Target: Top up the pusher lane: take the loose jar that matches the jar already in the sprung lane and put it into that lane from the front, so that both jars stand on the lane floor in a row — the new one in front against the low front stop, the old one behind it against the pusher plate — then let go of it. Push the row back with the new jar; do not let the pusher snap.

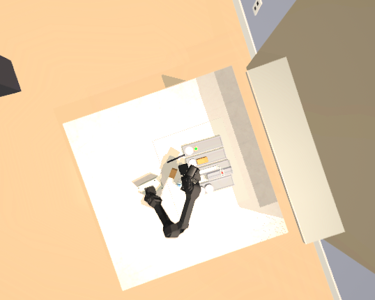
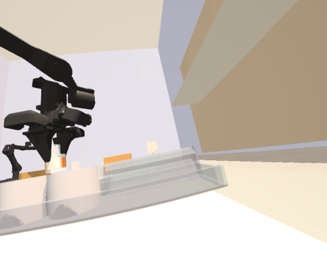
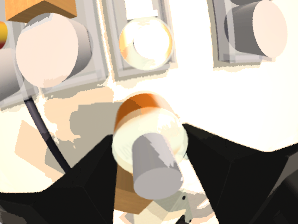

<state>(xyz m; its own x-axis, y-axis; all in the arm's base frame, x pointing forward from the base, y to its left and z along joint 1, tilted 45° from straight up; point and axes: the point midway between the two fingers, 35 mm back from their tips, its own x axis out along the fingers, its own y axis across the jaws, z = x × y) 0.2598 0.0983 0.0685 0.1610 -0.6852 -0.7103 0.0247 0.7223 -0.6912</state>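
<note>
My gripper tip is now 90 mm past the orange box, 40 mm to the right of it and 50 mm above it. Also, from my gripper tip: thin black rod 40 mm behind, 130 mm to the left, 80 mm below.
</note>
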